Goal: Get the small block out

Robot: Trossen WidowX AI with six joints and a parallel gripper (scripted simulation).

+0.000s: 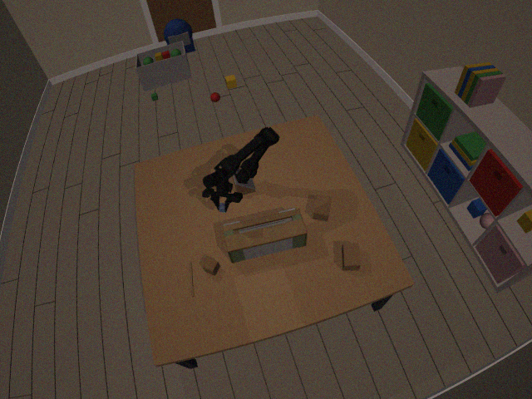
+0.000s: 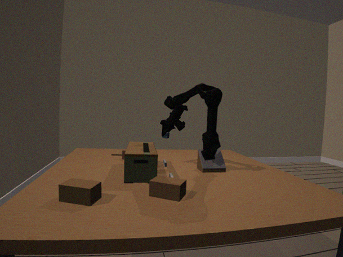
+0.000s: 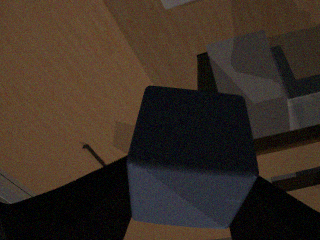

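My gripper tip is now 10 mm past the small blue block, 10 mm to the right of it and 10 mm below it. The rest, counted from my gripper tip: clear-fronted box 120 mm ahead, 160 mm to the left, 110 mm below; thin stick 200 mm ahead, 270 mm to the right, 170 mm below.
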